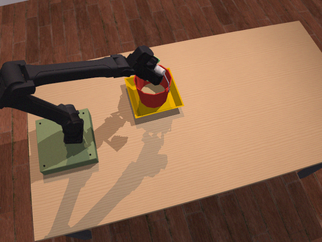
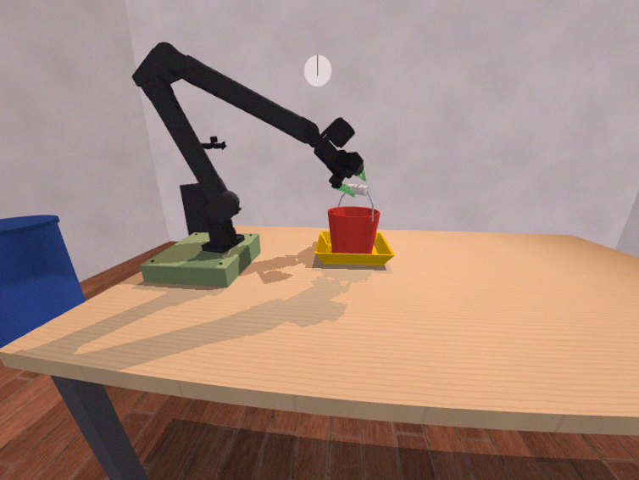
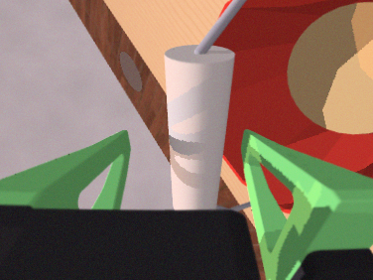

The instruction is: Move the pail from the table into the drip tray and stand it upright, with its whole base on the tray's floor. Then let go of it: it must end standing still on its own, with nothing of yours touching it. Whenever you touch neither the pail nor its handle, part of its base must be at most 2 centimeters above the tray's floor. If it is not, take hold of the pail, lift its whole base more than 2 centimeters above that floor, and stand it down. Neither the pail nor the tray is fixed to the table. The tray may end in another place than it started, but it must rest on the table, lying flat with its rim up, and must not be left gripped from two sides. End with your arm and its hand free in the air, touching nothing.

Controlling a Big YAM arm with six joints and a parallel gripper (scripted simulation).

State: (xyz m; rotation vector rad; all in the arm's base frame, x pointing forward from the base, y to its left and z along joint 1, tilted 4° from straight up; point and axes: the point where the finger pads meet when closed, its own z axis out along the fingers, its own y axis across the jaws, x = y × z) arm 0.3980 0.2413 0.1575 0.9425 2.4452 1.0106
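Right now the red pail is 10 mm behind my hand and 100 mm below it. Also, from my hand: yellow drip tray (10 mm behind, 10 mm to the right, 230 mm below).
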